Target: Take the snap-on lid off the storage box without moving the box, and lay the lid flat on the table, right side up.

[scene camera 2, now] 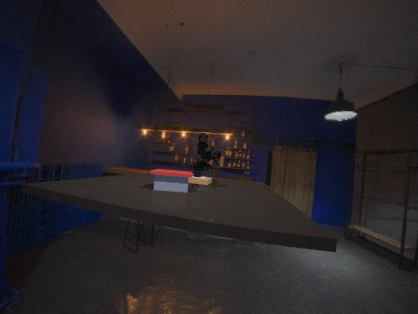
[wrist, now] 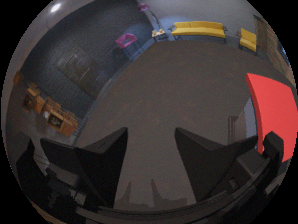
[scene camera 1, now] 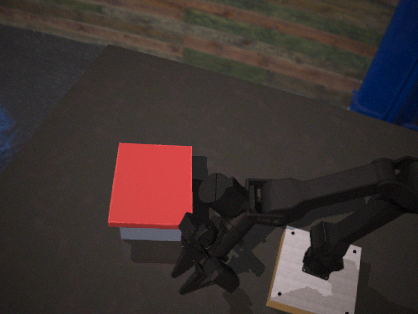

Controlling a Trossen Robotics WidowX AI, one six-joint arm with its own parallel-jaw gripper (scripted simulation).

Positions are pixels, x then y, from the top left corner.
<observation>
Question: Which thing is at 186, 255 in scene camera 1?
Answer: My gripper.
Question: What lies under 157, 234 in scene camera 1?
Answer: A grey-blue storage box.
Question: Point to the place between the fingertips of my gripper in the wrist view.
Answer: At 151, 131
</observation>
